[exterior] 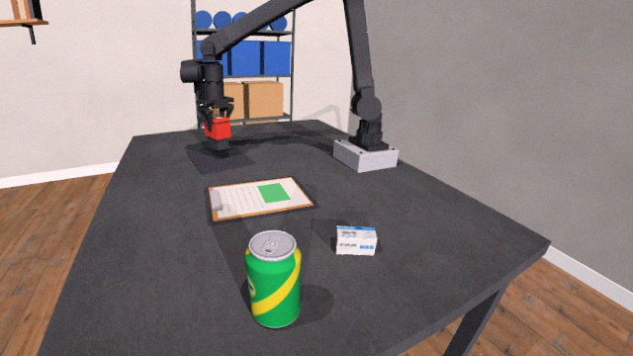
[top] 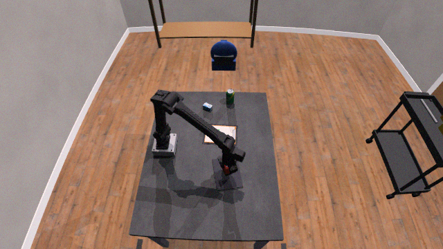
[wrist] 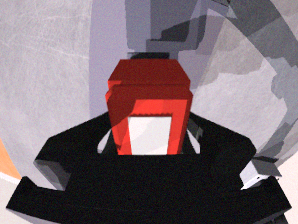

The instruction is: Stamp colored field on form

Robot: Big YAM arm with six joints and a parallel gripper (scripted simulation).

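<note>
Now: the red stamp 2 cm below my hand. Round my hand: soda can (65 cm to the left, 4 cm below, 3 cm ahead); dark mat (10 cm below); clipboard (31 cm to the left, 10 cm below, 2 cm behind).
</note>
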